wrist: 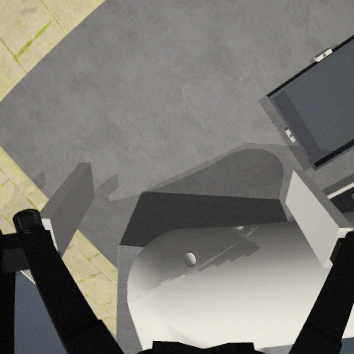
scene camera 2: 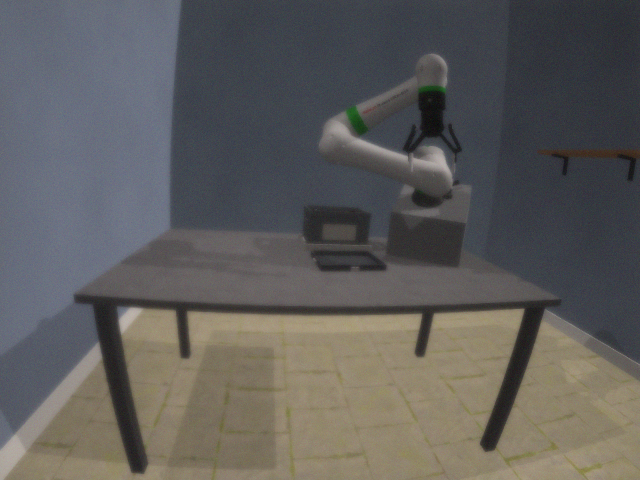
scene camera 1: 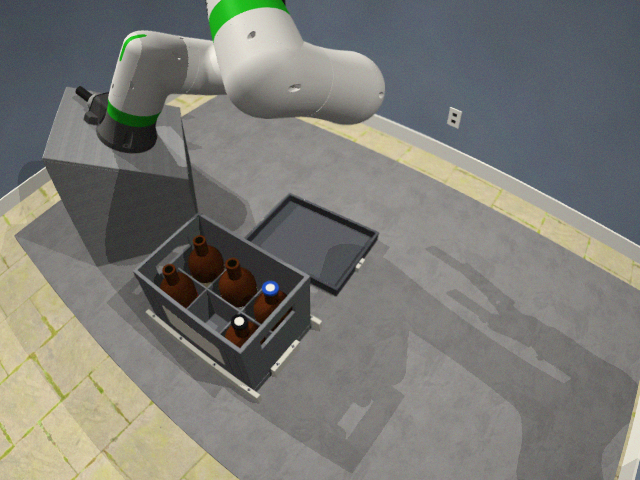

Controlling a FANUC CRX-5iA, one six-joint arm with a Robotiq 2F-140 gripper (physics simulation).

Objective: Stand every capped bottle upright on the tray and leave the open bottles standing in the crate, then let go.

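Where they show: gripper, between the fingertips: (wrist: 191, 183) (scene camera 2: 431, 172); arm's base, origin of its link: (scene camera 2: 427, 198) (scene camera 1: 126, 134).
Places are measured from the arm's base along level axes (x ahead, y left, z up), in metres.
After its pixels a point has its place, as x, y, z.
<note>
A dark grey crate (scene camera 1: 256, 367) {0.519, -0.225, -0.178} (scene camera 2: 312, 227) {0.516, -0.063, -0.160} stands upright with several brown bottles in its compartments. Three are open: one bottle (scene camera 1: 206, 266) {0.324, -0.112, -0.145}, a second bottle (scene camera 1: 237, 289) {0.411, -0.124, -0.143} and a third bottle (scene camera 1: 178, 291) {0.318, -0.191, -0.140}. A blue-capped bottle (scene camera 1: 266, 307) {0.482, -0.131, -0.136} and a black-capped bottle (scene camera 1: 238, 334) {0.479, -0.209, -0.122} stand at the right end in scene camera 1. The front middle compartment is empty. The shallow tray (scene camera 1: 310, 237) {0.407, 0.142, -0.257} (scene camera 2: 346, 258) {0.401, 0.081, -0.256} (wrist: 320, 107) {0.365, 0.141, -0.256} lies beside the crate, with no bottle on it. My gripper (scene camera 2: 432, 166) {0.202, 0.314, 0.118} (wrist: 191, 183) {0.202, 0.314, 0.118} is open and empty, high above the table near the pedestal; scene camera 1 does not show it.
The arm's base stands on a grey pedestal (scene camera 1: 149, 206) {0.121, -0.070, -0.114} (scene camera 2: 426, 235) {0.060, 0.117, -0.146} (wrist: 200, 210) {0.049, 0.126, -0.195} beside the crate and tray. Pale stop strips (scene camera 1: 201, 353) {0.392, -0.244, -0.231} edge the crate, and a small pale block (scene camera 1: 360, 264) {0.547, 0.122, -0.246} touches the tray. A wall shelf (scene camera 2: 594, 153) is at the far right.
</note>
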